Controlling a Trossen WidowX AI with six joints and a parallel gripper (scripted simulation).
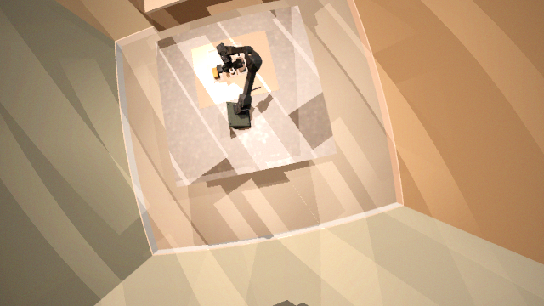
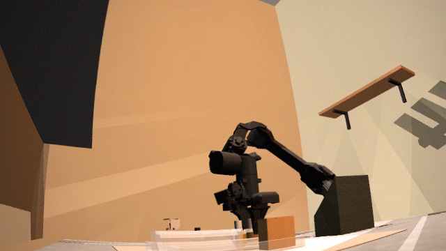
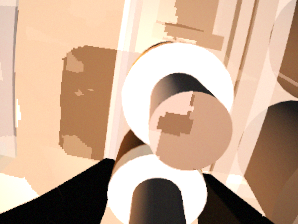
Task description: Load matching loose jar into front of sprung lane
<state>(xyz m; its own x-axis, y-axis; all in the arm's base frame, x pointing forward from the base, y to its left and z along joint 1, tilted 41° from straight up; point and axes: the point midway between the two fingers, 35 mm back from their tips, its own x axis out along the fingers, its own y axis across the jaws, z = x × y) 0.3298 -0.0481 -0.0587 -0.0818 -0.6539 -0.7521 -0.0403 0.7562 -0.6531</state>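
My gripper tip is 14 cm short of the clear lane, 3 cm to the right of it and 2 cm above it.
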